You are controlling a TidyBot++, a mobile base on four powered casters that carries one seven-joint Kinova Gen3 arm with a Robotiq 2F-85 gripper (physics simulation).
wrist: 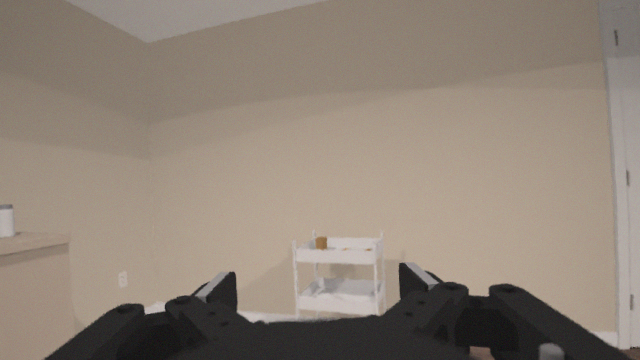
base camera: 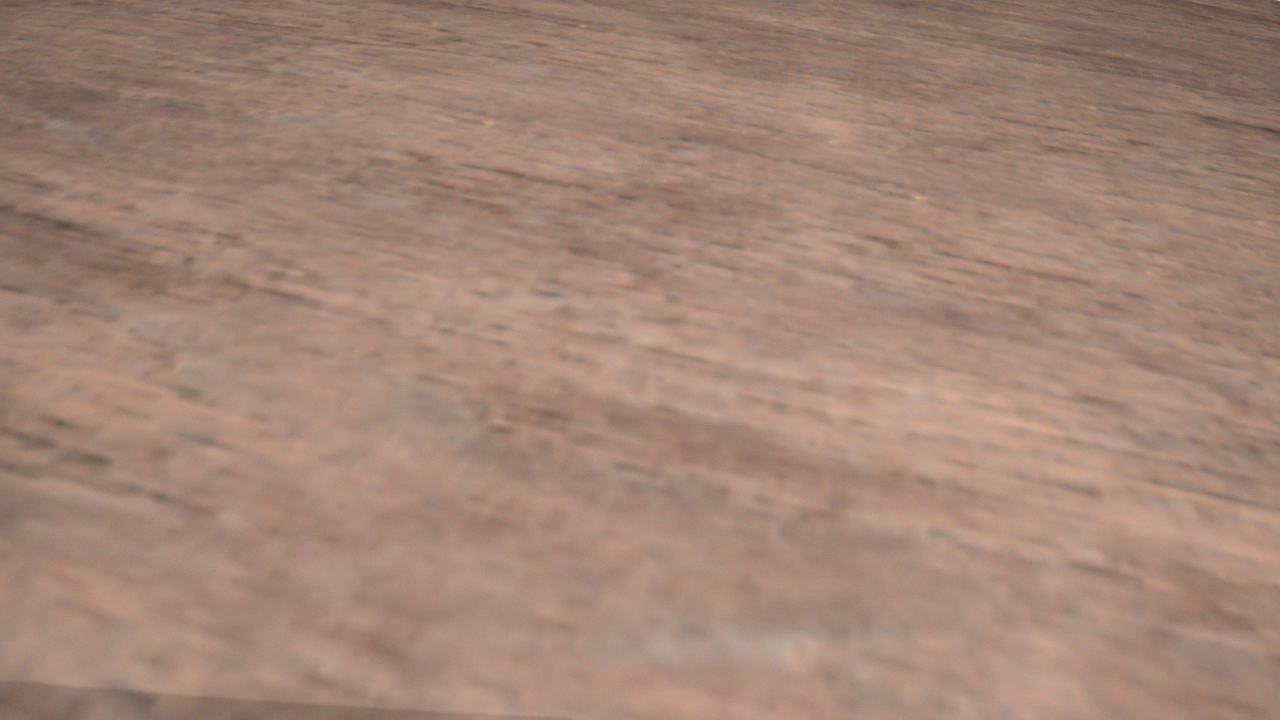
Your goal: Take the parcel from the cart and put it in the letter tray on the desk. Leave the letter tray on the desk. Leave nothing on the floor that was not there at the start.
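Frame: origin at the arm's base, x ahead, y left, z up, level; metres.
Where they show: gripper, between the fingertips: (wrist: 318, 286).
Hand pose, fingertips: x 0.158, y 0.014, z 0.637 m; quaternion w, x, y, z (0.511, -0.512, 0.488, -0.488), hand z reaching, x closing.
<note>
Each offset is from my fingertips to the top centre of the thing. Level surfaces: height alone.
A white two-tier cart (wrist: 336, 256) stands against the far wall in the wrist view, a little right of the middle. On its top tier is a small upright orange-brown item @[dy +0.064, dx +1.632, dz -0.281 m] (wrist: 321, 243) at the left, and low orange-brown bits show further right; they are too small to tell which is the parcel. My gripper (wrist: 318, 286) is open and empty, far from the cart. The desk and the letter tray do not show in the two views.
A beige counter or cabinet (wrist: 35, 241) stands at the left edge, with a white canister @[dy +1.492, dx +1.050, dz +0.025 m] (wrist: 7, 221) on top. A white door (wrist: 631, 200) is at the right. Wooden floor @[dz -1.033 m] (base camera: 640, 358) fills the base camera view.
</note>
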